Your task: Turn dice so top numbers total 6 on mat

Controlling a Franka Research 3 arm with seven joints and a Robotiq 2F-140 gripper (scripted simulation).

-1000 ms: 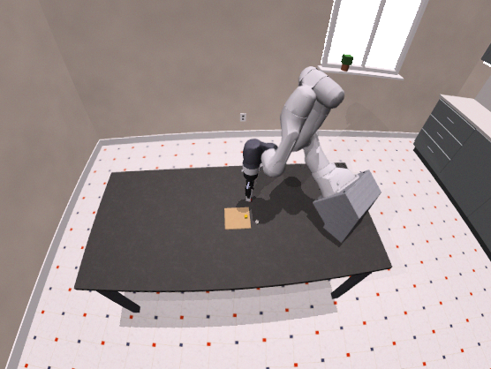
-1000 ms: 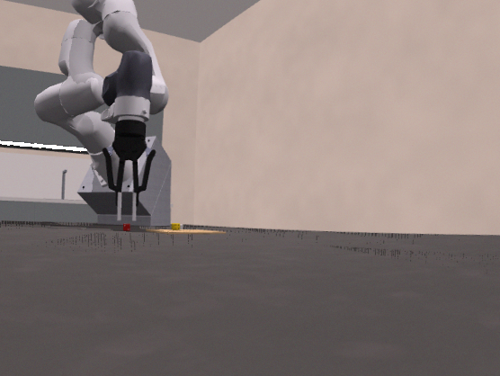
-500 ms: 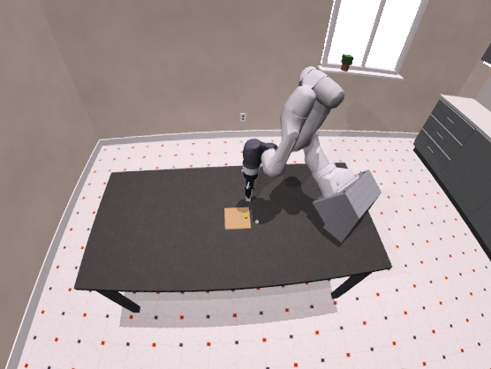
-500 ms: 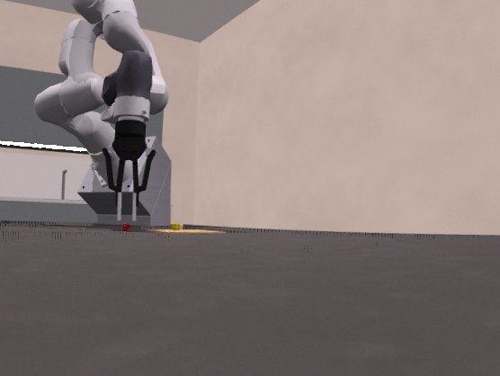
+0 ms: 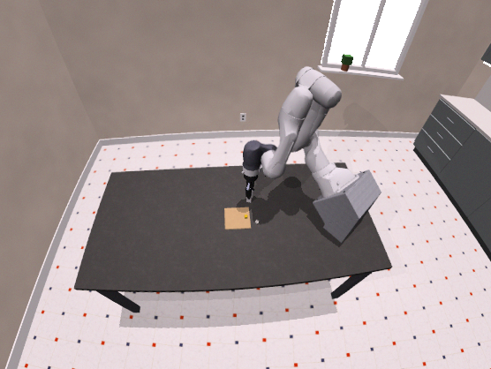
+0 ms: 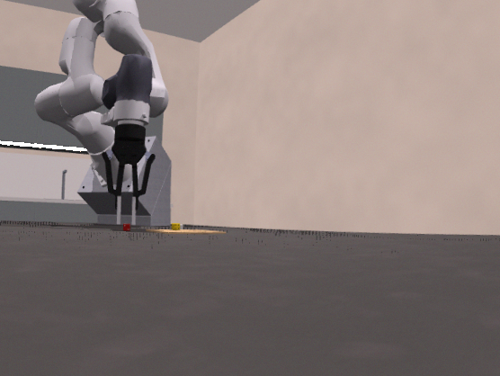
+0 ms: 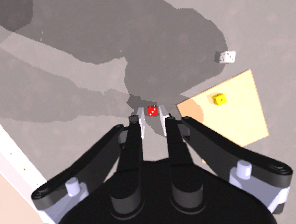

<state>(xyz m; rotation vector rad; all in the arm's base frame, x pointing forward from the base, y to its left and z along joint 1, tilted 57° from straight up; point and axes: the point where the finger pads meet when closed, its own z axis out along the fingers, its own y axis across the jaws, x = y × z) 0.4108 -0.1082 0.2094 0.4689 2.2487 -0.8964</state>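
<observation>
The red die lies 40 mm below my hand. From my hand the other things lie so: tan mat 110 mm ahead, 90 mm to the left, 50 mm below; then yellow die 100 mm to the left, 60 mm ahead, 40 mm below; then white die 160 mm to the left, 40 mm below, 20 mm ahead.
</observation>
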